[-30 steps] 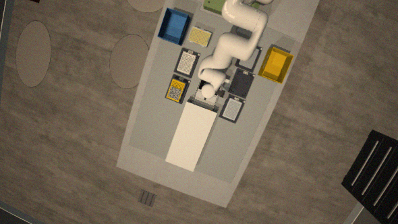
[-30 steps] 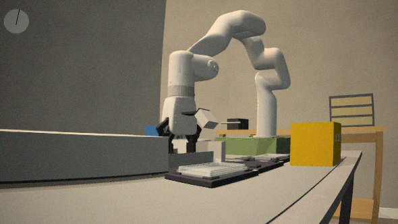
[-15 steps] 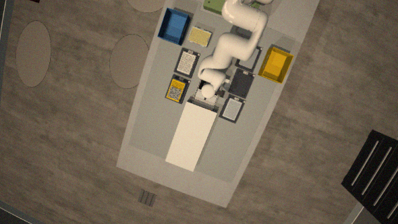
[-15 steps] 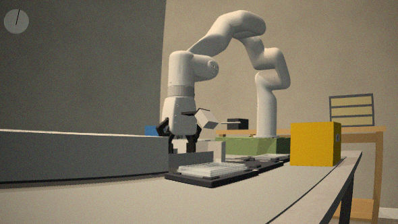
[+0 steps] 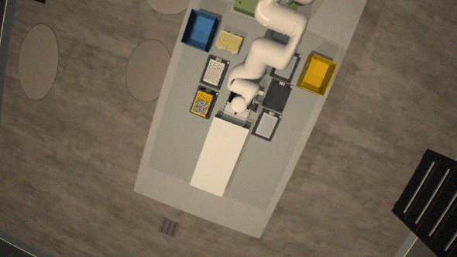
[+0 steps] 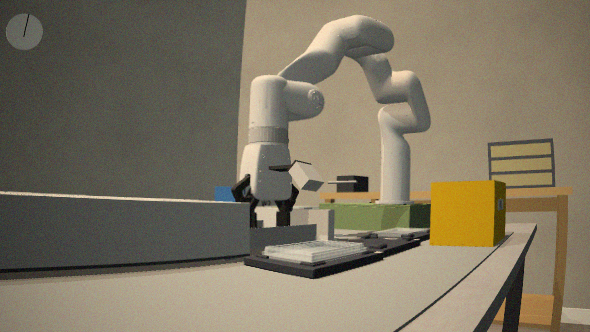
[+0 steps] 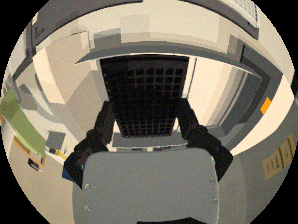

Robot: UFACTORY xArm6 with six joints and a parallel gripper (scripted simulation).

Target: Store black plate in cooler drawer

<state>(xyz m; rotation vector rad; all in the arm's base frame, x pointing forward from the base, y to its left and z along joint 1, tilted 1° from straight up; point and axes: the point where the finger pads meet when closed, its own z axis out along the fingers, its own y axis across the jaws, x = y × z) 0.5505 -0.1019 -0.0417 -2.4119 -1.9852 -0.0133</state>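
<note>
The black plate lies 1 cm below my hand. Also, from my hand: yellow bin 19 cm behind, 37 cm to the left; yellow tip box 5 cm ahead, 21 cm to the right, 2 cm above; drawer 3 cm ahead, 1 cm to the right, 1 cm below.
</note>
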